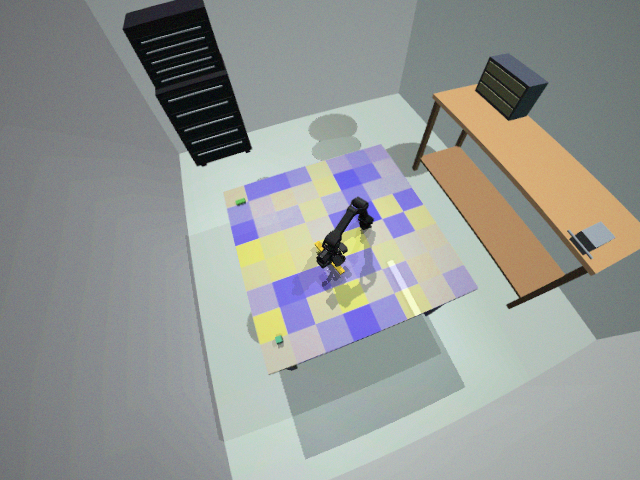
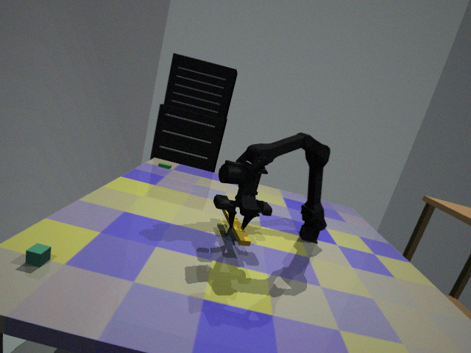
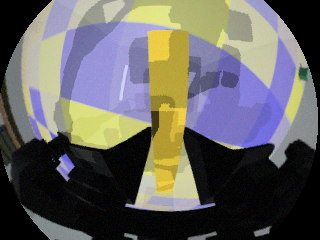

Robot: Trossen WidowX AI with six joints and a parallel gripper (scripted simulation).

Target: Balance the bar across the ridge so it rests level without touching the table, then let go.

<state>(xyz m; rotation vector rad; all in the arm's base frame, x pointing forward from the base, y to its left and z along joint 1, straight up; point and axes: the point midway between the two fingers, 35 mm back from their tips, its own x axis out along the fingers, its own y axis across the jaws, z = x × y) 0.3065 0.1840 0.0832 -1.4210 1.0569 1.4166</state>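
Right now my gripper tip is 1 cm short of the yellow bar and 3 cm to the left of it. Also, from my gripper tip: flat green block 43 cm ahead, 68 cm to the right, 4 cm below; teal cube 43 cm ahead, 32 cm to the left, 3 cm below.
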